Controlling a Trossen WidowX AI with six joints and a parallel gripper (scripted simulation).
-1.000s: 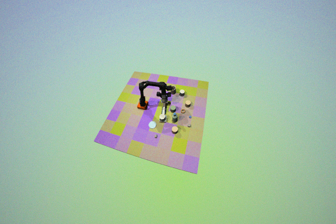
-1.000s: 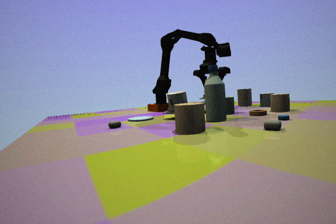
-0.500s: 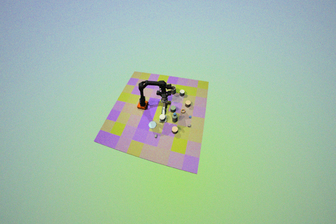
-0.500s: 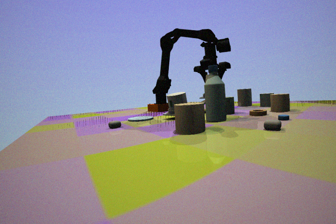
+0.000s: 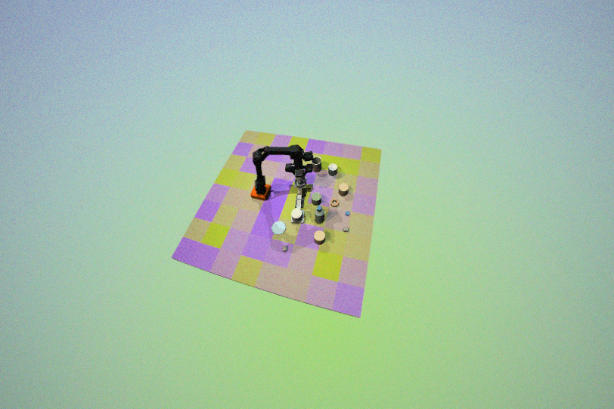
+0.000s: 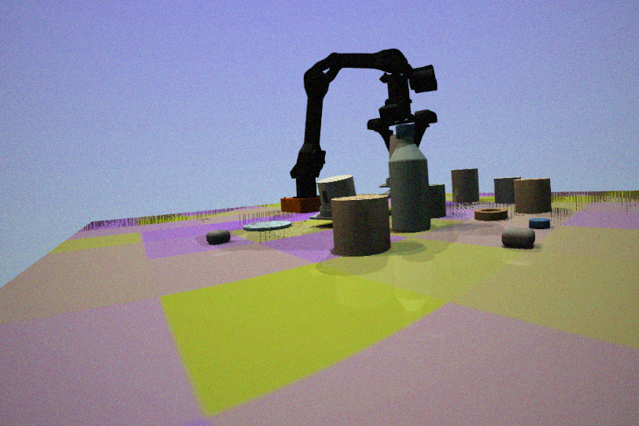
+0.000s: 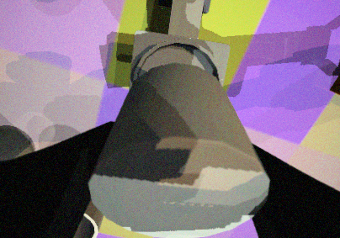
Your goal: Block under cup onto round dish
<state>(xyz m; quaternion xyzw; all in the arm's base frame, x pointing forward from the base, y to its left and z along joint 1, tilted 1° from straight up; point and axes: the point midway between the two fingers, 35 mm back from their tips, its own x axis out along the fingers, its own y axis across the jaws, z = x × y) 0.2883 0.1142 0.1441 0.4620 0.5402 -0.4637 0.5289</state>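
My gripper tip is now 10 mm to the left of the block and 60 mm above it. Round my gripper tip: pale blue round dish: 80 mm behind, 370 mm to the right, 140 mm below; then grey bottle: 190 mm ahead, 250 mm to the right, 30 mm below; then balance: 20 mm ahead, 140 mm to the right, 110 mm below.
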